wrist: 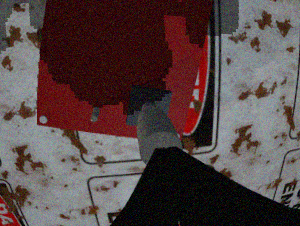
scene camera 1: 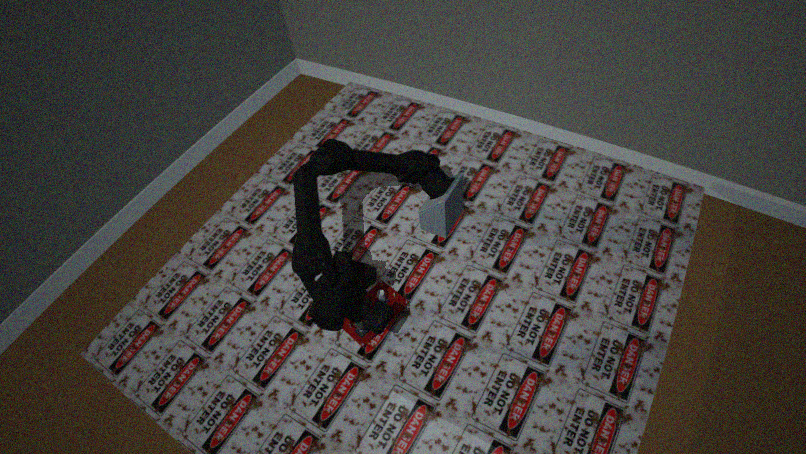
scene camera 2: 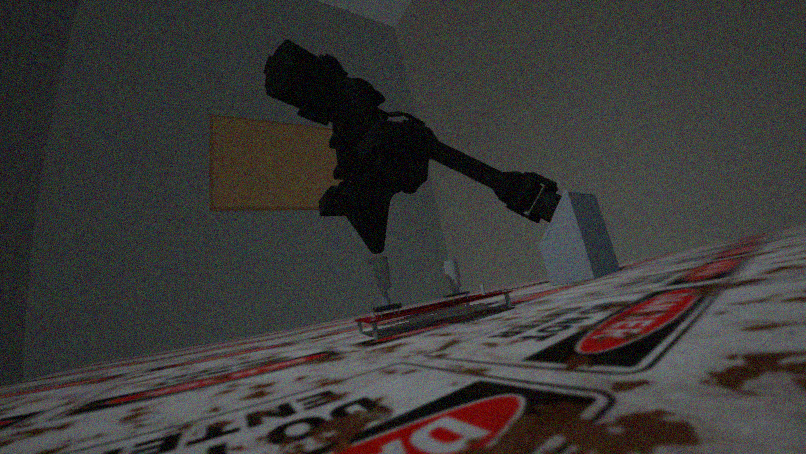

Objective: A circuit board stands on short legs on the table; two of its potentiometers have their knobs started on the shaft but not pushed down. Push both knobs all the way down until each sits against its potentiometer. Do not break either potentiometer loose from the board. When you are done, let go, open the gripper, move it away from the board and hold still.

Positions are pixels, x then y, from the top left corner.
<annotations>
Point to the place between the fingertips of my gripper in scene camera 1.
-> At 357,320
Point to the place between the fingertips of my gripper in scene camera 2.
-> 377,252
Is my gripper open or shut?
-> Shut.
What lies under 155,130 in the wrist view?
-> A knob.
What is my gripper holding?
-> Nothing.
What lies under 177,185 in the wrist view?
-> My gripper.
</annotations>
